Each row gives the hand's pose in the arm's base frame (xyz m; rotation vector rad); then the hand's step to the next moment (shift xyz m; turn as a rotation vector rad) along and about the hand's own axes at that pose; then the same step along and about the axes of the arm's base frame.
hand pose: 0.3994 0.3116 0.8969 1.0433 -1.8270 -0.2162
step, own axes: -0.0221 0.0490 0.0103 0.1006 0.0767 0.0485
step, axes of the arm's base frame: -0.0325 0.0434 0.0074 -0.0974 -0.0407 0.0850
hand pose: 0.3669 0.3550 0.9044 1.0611 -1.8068 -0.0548
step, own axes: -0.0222 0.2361 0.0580 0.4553 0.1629 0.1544
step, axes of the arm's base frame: -0.1912 0.1366 0.0663 -0.2744 -0.2710 0.3301
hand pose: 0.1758 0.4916 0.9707 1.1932 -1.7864 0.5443
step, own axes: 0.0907 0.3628 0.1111 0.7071 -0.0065 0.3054
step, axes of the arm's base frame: -0.3838 0.0311 0.0626 -0.2232 -0.5838 0.4502
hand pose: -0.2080 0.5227 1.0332 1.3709 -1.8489 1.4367
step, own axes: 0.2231 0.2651 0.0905 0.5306 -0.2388 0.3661
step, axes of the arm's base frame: -0.3062 -0.1851 0.0162 0.0690 -0.5558 0.3987
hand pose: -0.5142 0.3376 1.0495 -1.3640 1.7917 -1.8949
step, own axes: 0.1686 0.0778 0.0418 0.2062 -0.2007 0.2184
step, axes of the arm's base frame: -0.0974 -0.1634 0.0052 0.1275 -0.2415 0.2364
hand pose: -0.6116 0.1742 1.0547 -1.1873 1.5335 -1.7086
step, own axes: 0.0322 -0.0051 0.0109 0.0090 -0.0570 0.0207
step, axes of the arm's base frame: -0.0044 -0.0317 0.0125 0.0228 -0.0064 0.0566
